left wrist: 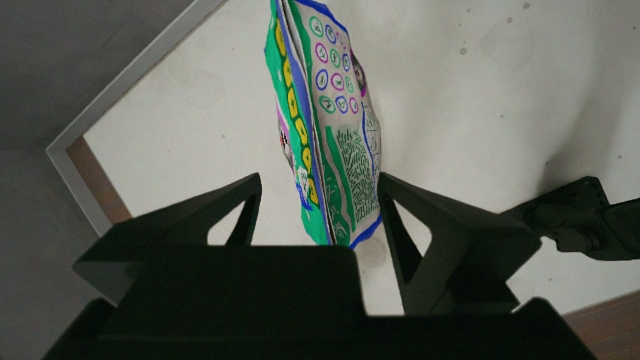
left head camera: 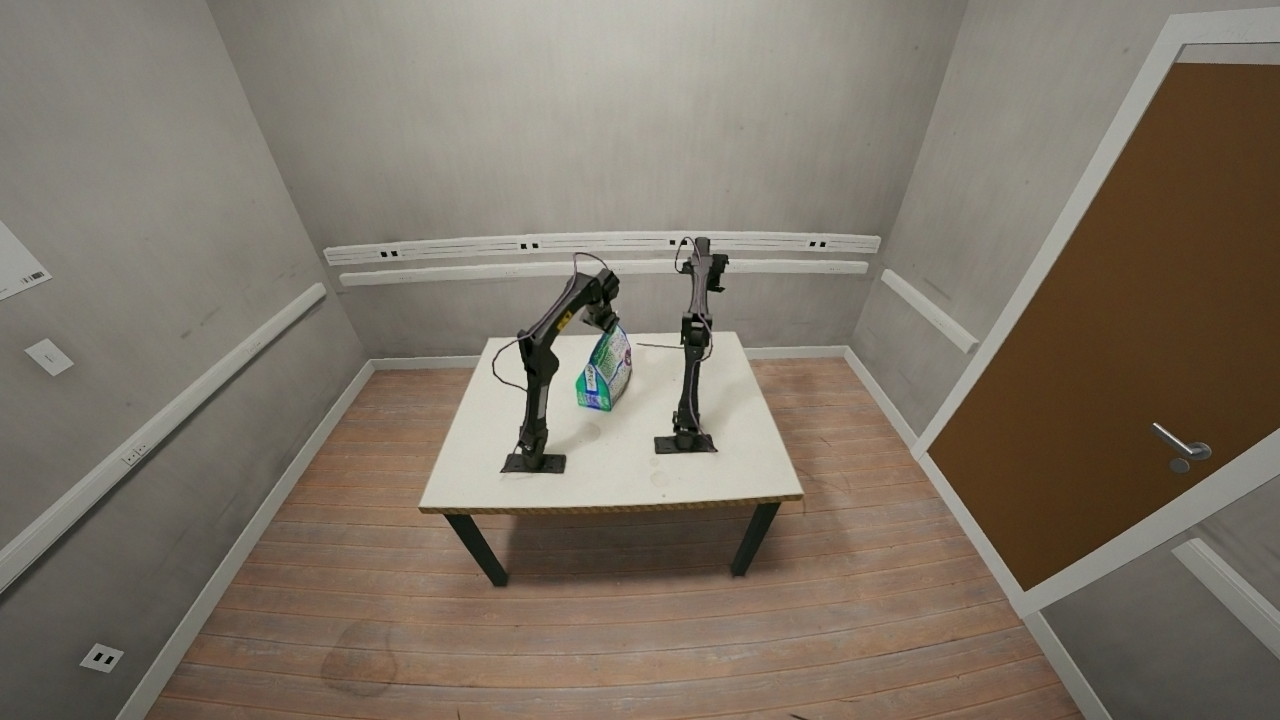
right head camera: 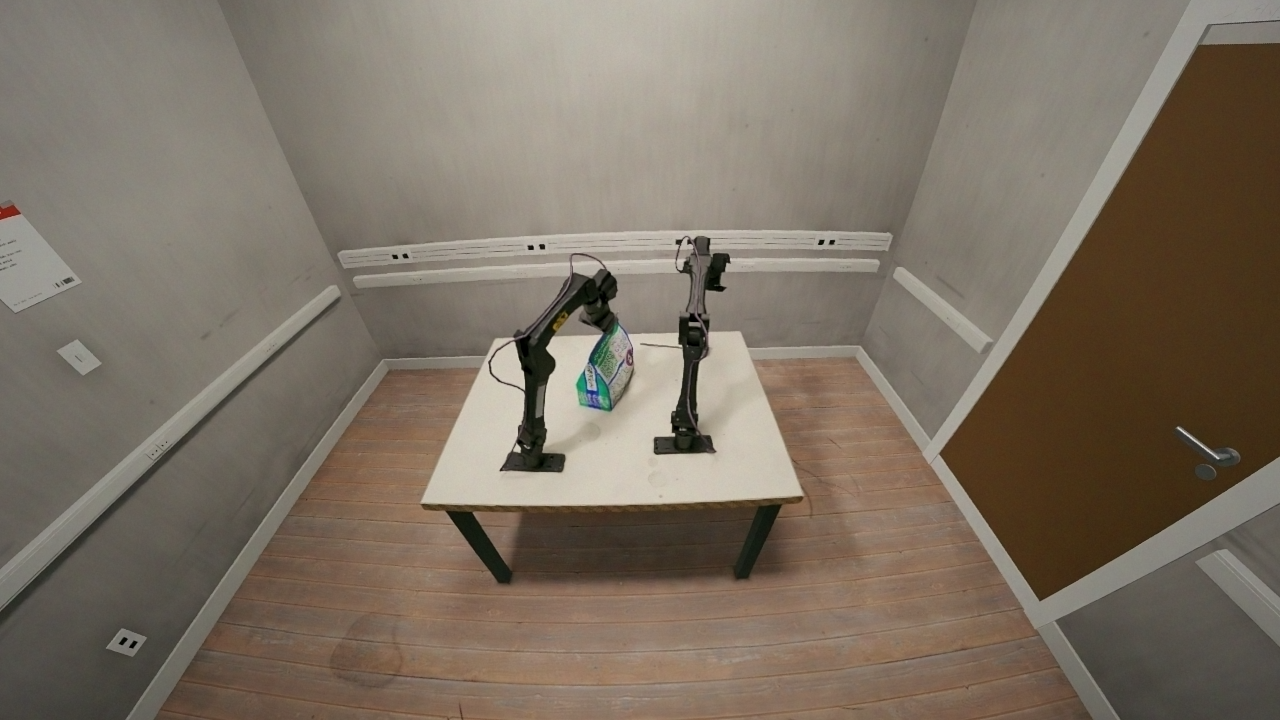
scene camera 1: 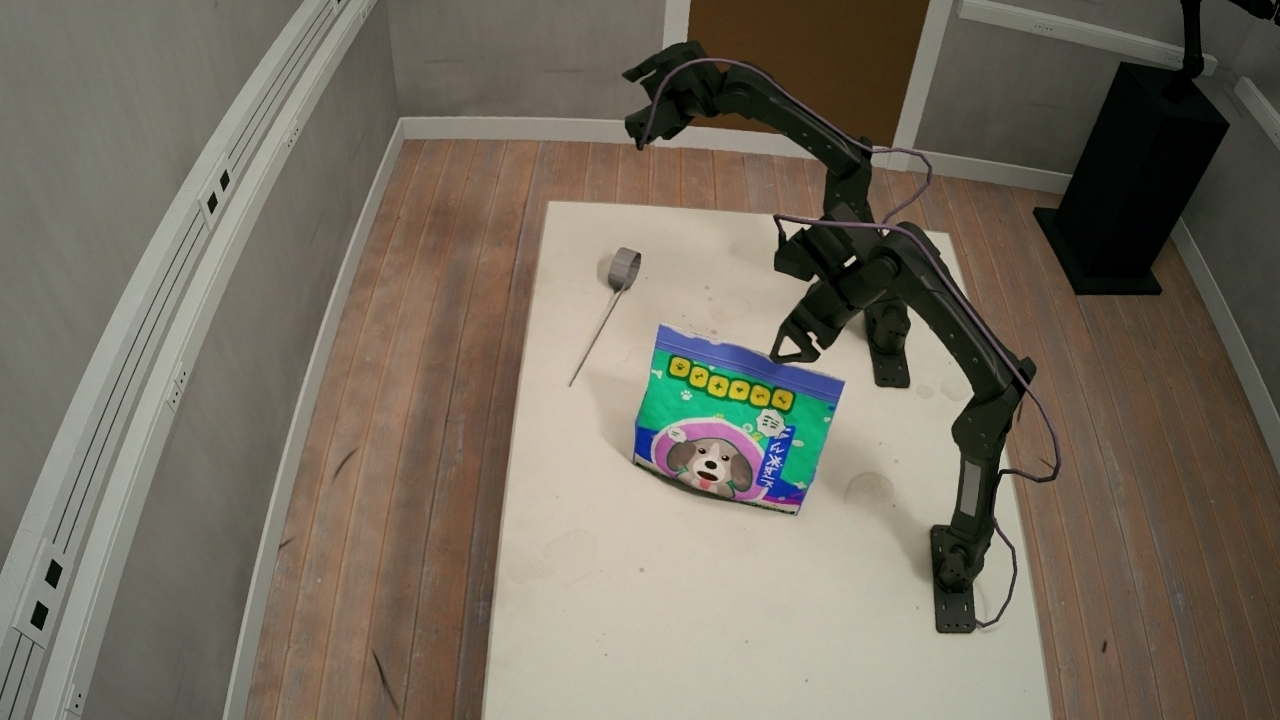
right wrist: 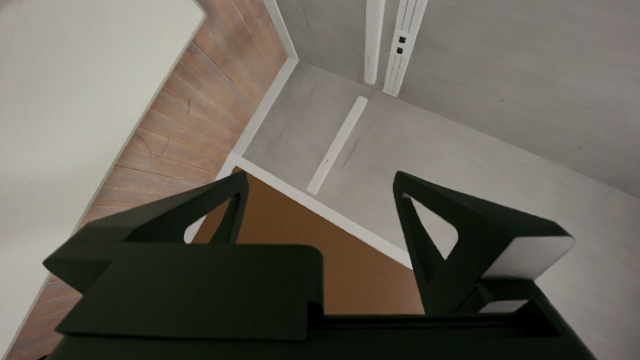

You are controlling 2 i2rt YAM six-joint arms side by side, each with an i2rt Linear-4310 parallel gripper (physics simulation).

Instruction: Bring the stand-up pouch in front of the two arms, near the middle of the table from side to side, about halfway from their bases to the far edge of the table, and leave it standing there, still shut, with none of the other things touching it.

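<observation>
The stand-up pouch [left head camera: 608,374] [right head camera: 608,374] [scene camera 1: 729,429] [left wrist: 345,120], green, blue and pale with a dog picture, stands upright on the white table [left head camera: 581,488] [right head camera: 581,488] [scene camera 1: 572,626], its blue top edge closed. My left gripper [left head camera: 612,325] [right head camera: 612,324] [scene camera 1: 794,354] [left wrist: 319,180] is open at the pouch's top edge. In the left wrist view the edge runs between the spread fingertips, with a gap on its left; whether the right fingertip touches the pouch I cannot tell. My right gripper [scene camera 1: 631,107] [right wrist: 320,179] is open and empty, high above and away from the pouch.
A grey ring-shaped cup [scene camera 1: 612,268] with a long thin handle [left head camera: 657,345] [right head camera: 660,345] [scene camera 1: 594,338] lies on the table beyond the pouch, apart from it. The right arm's base [left head camera: 684,444] [right head camera: 683,445] [scene camera 1: 890,368] is bolted near the table's near side. A black stand [scene camera 1: 1132,179] is on the floor.
</observation>
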